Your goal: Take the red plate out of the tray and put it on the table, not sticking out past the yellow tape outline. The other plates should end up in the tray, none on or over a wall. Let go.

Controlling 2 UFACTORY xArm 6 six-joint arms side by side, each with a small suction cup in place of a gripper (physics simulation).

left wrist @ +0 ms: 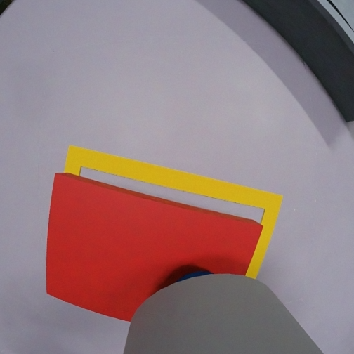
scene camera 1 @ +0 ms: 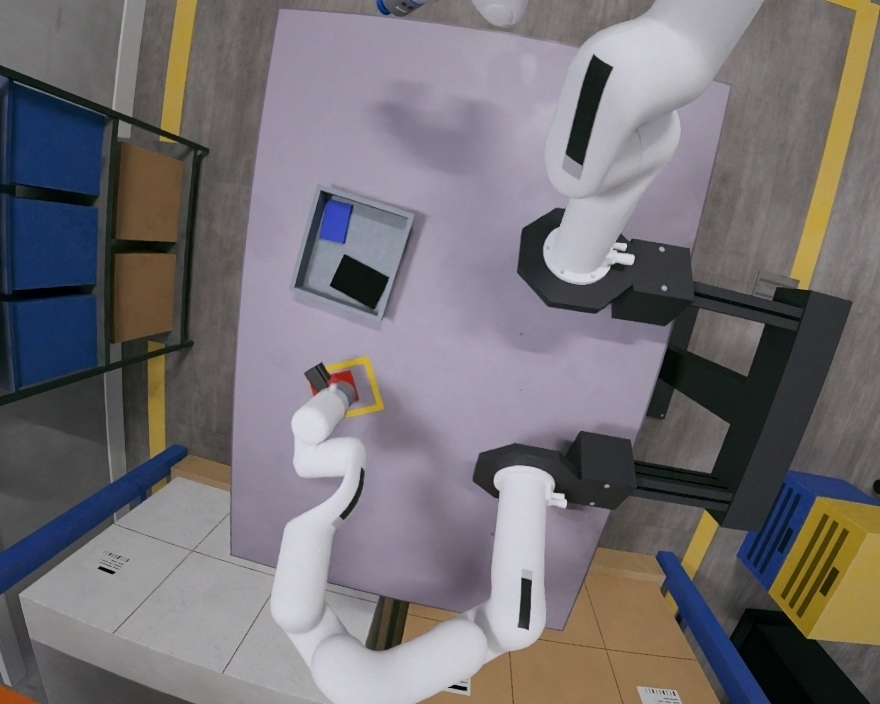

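Pixels of known places: left arm's base, origin of the base link: (scene camera 1: 524, 481); right arm's base, origin of the base link: (scene camera 1: 577, 255).
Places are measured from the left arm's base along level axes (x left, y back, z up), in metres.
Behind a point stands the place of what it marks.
My left gripper (scene camera 1: 343, 394) @(x -0.079, y -0.429, z -0.132 m) (left wrist: 197, 274) is shut on the red plate (scene camera 1: 344, 381) (left wrist: 150, 240), which hangs flat, low over the yellow tape outline (scene camera 1: 375, 383) @(x -0.096, y -0.370, z -0.162 m) (left wrist: 175, 179). In the left wrist view the plate covers part of the outline and reaches past its left side; its lower part is partly hidden by the grey wrist. The grey tray (scene camera 1: 398, 264) @(x -0.388, y -0.346, z -0.114 m) (left wrist: 310, 55) stands farther up the table. Inside it lie a blue plate (scene camera 1: 336, 221) @(x -0.462, y -0.509, z -0.150 m) at the upper left and a black plate (scene camera 1: 359, 281) @(x -0.335, y -0.437, z -0.151 m) at the lower right. My right gripper (scene camera 1: 382, 7) is open and empty, at the top edge.
The lilac table (scene camera 1: 455, 367) @(x -0.172, y -0.185, z -0.163 m) carries both arms. The right arm (scene camera 1: 631, 95) @(x -0.588, y -0.072, z 0.381 m) reaches over its upper right part. A shelf rack (scene camera 1: 110, 220) with blue and brown boxes stands at the left, and pallets of white and brown boxes (scene camera 1: 183, 587) (scene camera 1: 623, 616) stand below the table.
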